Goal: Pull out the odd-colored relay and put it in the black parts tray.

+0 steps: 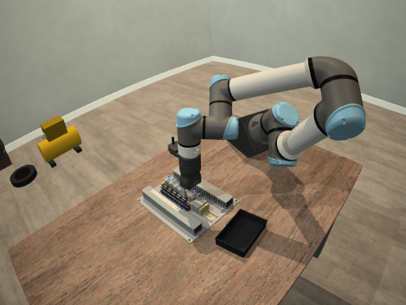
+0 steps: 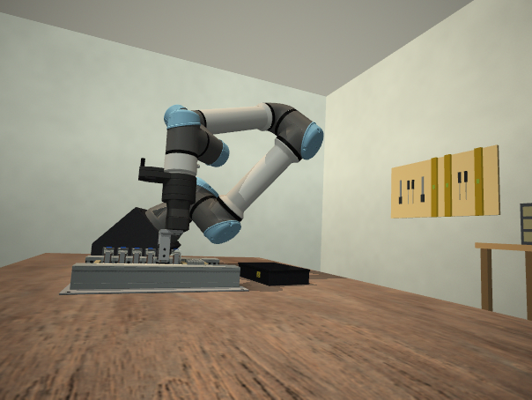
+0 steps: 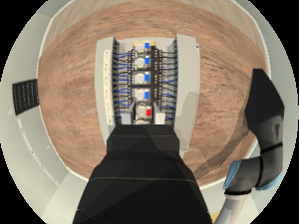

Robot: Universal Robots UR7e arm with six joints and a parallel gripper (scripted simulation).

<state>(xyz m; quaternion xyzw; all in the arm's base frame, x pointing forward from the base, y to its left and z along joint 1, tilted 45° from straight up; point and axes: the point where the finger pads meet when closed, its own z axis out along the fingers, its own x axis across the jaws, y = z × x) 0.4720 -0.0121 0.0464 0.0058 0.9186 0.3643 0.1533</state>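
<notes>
The red-button relay is 10 mm below my hand. From my hand the other things lie so: grey relay panel: 10 mm to the right, 40 mm below; black parts tray: 30 mm behind, 260 mm to the left, 40 mm below.
</notes>
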